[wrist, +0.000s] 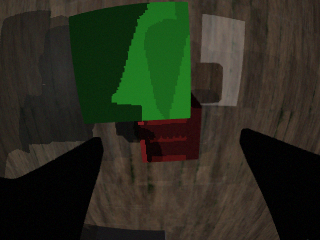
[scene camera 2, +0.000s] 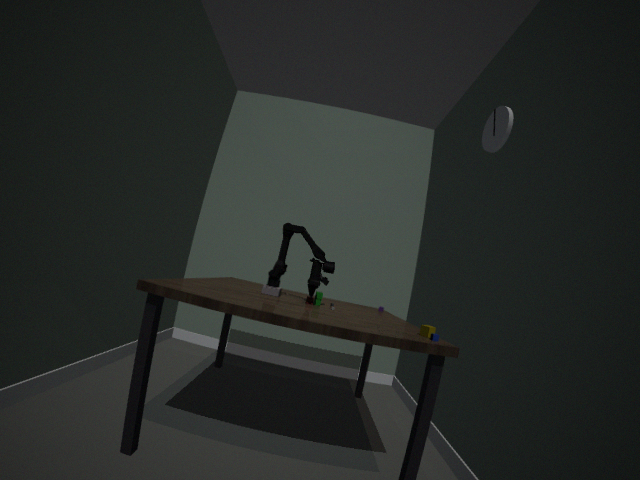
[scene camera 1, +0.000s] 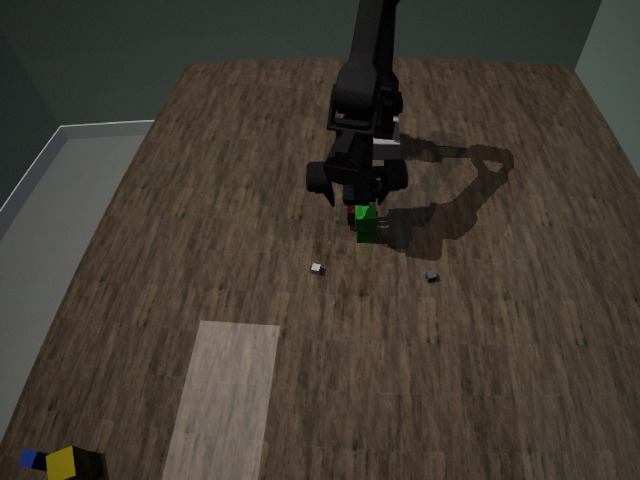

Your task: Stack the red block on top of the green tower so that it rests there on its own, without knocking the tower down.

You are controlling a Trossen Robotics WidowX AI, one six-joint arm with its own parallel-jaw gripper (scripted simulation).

Labels:
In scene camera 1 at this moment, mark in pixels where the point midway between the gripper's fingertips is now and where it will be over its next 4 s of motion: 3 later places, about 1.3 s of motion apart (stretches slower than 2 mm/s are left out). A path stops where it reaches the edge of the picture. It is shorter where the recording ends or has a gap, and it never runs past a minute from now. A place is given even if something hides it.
My gripper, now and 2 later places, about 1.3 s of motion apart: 356, 204; 356, 201; 364, 195

